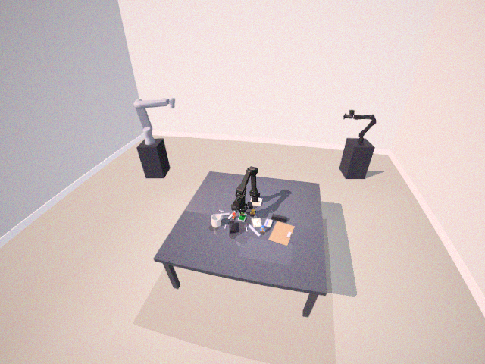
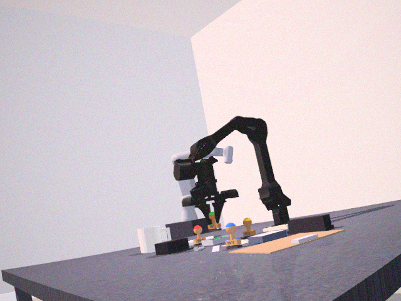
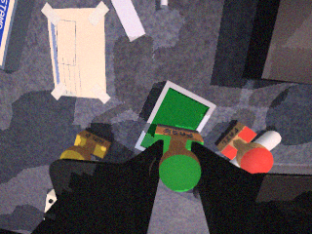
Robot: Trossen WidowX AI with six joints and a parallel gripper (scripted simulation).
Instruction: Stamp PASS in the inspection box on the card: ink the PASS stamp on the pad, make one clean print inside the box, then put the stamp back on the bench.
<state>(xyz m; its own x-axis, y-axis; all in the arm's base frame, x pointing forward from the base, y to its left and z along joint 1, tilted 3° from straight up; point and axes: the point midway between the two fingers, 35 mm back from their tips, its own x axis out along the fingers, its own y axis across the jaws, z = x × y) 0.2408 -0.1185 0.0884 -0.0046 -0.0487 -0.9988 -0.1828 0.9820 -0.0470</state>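
Now: gripper tip 6 cm above the green ink pad. The rest, counted from my gripper tip: green-knobbed PASS stamp: right at my gripper tip; then red-knobbed stamp: 7 cm to the right, 4 cm below; then yellow-knobbed stamp: 5 cm behind, 10 cm to the left, 4 cm below.
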